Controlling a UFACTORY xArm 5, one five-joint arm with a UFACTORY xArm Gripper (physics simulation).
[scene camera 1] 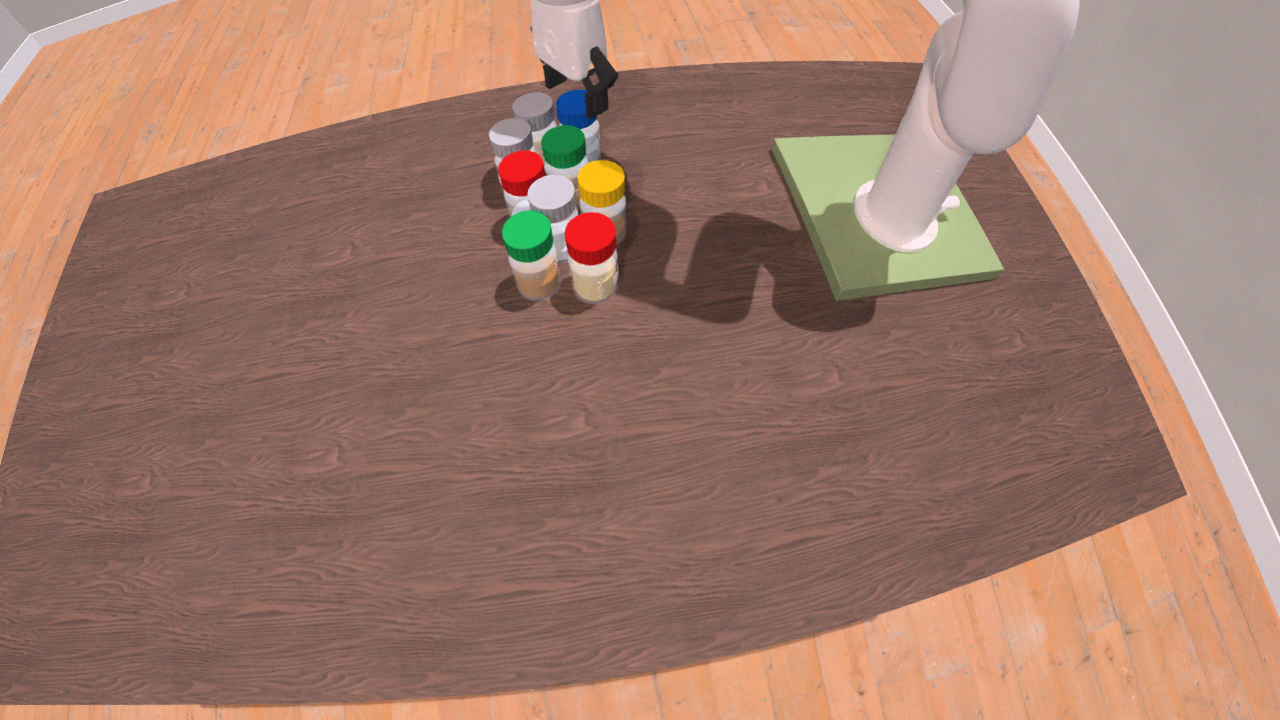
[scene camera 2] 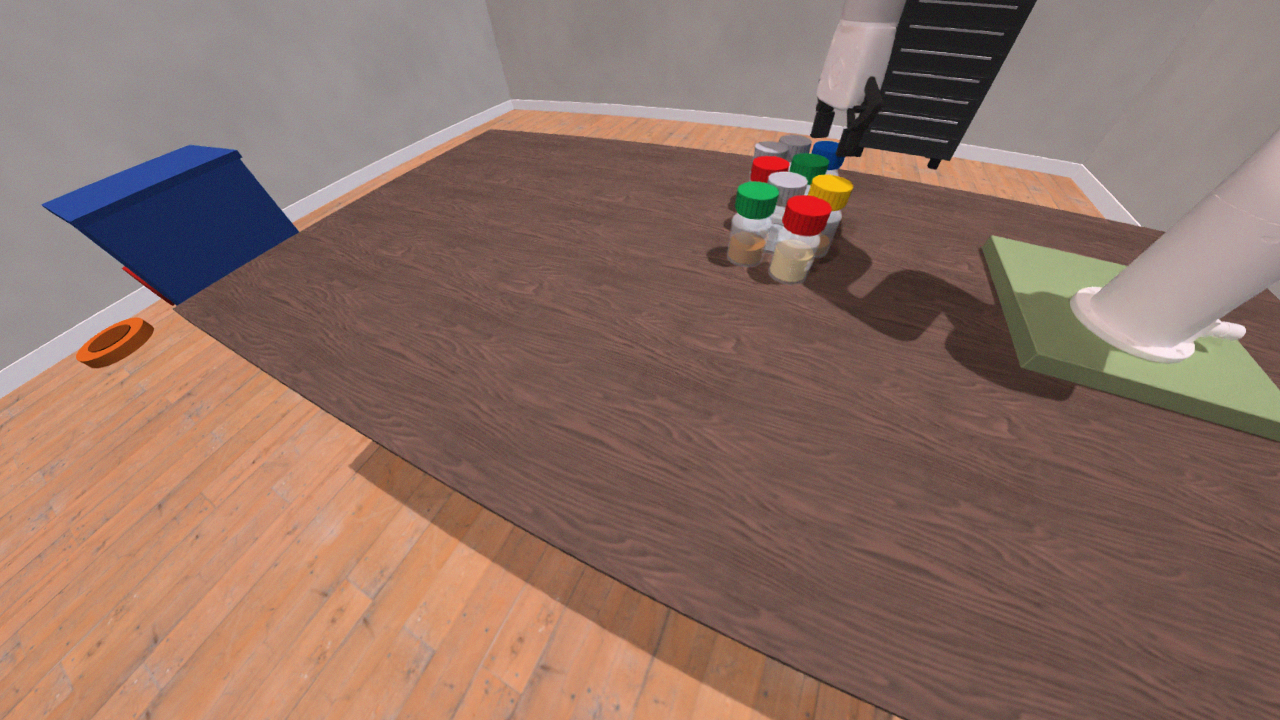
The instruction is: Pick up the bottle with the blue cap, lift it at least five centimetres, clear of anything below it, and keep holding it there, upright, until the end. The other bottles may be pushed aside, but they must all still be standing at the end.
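Pixels of known places: gripper, fingertip midpoint: [scene camera 1: 576,98] [scene camera 2: 831,146]; arm's base, origin of the base link: [scene camera 1: 895,216] [scene camera 2: 1125,325].
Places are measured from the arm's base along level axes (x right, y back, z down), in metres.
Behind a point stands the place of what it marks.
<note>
The bottle with the blue cap [scene camera 1: 573,111] @[x 0.219, y -0.393, z -0.080 m] [scene camera 2: 827,157] @[x 0.212, y -0.389, z -0.071 m] stands upright at the far right corner of a tight group of bottles, its body partly hidden by nearer ones. My gripper [scene camera 1: 573,95] @[x 0.250, y -0.383, z -0.076 m] [scene camera 2: 835,141] @[x 0.250, y -0.383, z -0.076 m] is open and empty, pointing down at the blue cap from just above. In scene camera 1 its nearer black finger overlaps the cap's right edge; the other finger shows behind the cap, to the left. How much height separates the fingertips from the cap is hard to tell.
A grey-capped bottle [scene camera 1: 533,111] @[x 0.238, y -0.443, z -0.080 m] stands left of the blue one, a dark-green-capped bottle [scene camera 1: 563,145] @[x 0.158, y -0.419, z -0.079 m] [scene camera 2: 809,168] @[x 0.143, y -0.419, z -0.076 m] in front. Grey, red, yellow and green caps stand nearer, all upright. The arm's green base plate [scene camera 1: 810,192] @[x 0.067, y -0.106, z 0.000 m] [scene camera 2: 1011,295] @[x 0.026, y -0.126, z 0.006 m] lies to the right. The table's far edge runs behind the group.
</note>
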